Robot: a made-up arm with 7 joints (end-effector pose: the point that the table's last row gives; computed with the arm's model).
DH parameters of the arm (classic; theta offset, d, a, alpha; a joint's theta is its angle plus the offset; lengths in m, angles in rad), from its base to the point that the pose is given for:
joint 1: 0 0.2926 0 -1.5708
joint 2: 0 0 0 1.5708
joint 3: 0 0.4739 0.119 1.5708
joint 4: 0 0 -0.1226 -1.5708
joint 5: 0 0.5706 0 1.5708
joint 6: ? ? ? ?
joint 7: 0 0 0 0
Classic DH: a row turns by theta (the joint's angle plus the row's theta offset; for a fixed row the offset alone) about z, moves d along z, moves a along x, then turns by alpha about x.
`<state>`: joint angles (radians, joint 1 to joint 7).
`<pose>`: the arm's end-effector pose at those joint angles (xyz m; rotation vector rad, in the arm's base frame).
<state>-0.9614 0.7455 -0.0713 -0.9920 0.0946 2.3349 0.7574</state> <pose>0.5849 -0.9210 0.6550 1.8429 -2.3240 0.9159</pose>
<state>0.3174 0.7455 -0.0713 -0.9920 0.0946 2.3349 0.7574</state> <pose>1.0504 0.2950 0.6550 -2.6354 0.7037 -0.7078</pose>
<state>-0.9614 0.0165 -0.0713 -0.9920 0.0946 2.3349 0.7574</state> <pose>0.2882 -0.4959 1.2889 1.4997 -1.8923 1.8881</pose>
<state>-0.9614 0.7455 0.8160 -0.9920 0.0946 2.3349 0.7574</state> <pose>0.8816 -0.5636 0.7687 -1.8225 1.4026 -0.7481</pose>
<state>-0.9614 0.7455 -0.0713 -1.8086 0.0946 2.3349 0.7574</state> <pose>0.4859 -0.8102 0.1285 -1.8567 2.4623 0.3289</pose>
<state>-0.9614 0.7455 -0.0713 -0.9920 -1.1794 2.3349 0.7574</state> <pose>0.6503 -0.8703 0.6005 1.6440 -1.0543 0.4061</pose>
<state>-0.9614 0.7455 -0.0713 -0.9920 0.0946 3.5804 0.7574</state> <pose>0.5150 -0.8090 0.7030 1.0812 -1.4290 2.3462</pose>
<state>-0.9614 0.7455 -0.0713 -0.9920 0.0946 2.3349 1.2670</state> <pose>0.5849 -0.9210 0.6550 -1.1703 2.6514 -0.8804</pose>
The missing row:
joint 6: 0 0 0.1204 1.5708
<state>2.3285 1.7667 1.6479 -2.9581 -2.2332 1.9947 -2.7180</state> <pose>-0.1280 -0.3444 0.3907 1.5664 1.9768 -1.1587</pose>
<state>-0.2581 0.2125 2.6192 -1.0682 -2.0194 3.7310 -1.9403</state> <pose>-0.2635 0.2582 1.1658 -1.2430 -0.4998 1.6419</pose>
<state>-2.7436 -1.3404 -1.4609 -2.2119 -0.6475 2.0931 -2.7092</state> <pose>-0.1315 0.7619 0.4563 2.0414 -1.3384 -0.6214</pose>
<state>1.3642 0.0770 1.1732 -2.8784 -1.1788 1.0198 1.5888</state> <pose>-0.2898 0.2572 0.1269 0.8840 1.1416 1.9437</pose>
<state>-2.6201 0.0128 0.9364 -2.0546 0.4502 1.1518 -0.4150</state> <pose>-0.0667 -0.7570 0.5139 -1.7059 1.2730 0.0393</pose>
